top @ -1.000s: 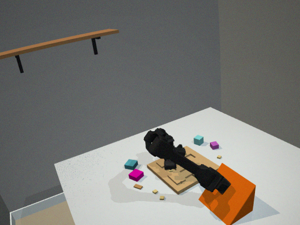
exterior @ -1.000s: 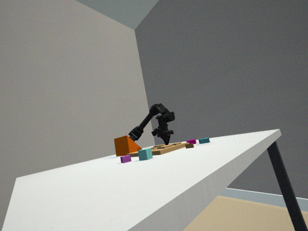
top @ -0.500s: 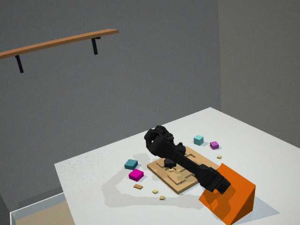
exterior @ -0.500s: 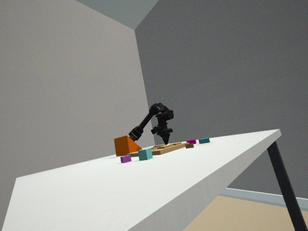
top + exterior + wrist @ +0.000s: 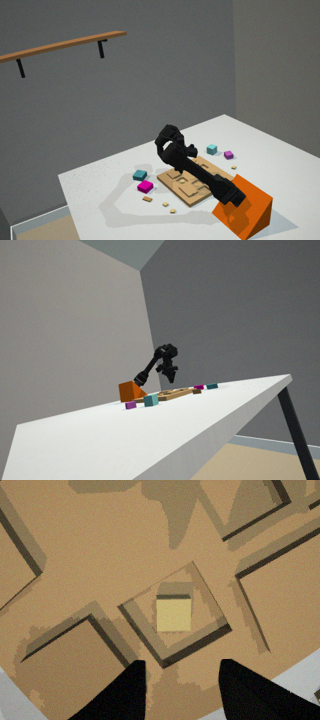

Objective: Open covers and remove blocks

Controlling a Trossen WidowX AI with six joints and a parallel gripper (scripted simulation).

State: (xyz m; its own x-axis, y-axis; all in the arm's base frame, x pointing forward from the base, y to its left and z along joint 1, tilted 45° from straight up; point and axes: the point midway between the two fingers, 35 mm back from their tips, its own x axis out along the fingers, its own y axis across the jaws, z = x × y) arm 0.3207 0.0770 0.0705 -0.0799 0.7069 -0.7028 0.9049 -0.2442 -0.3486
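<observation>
My gripper tip is 6 cm above the tan puzzle board, 5 cm to the left of it and 1 cm past it. From my gripper tip the other things lie so: flat brown piece 21 cm to the left, 7 cm below, 2 cm behind; teal block 18 cm ahead, 17 cm to the left, 6 cm below; magenta block 18 cm to the left, 7 cm ahead, 6 cm below.
</observation>
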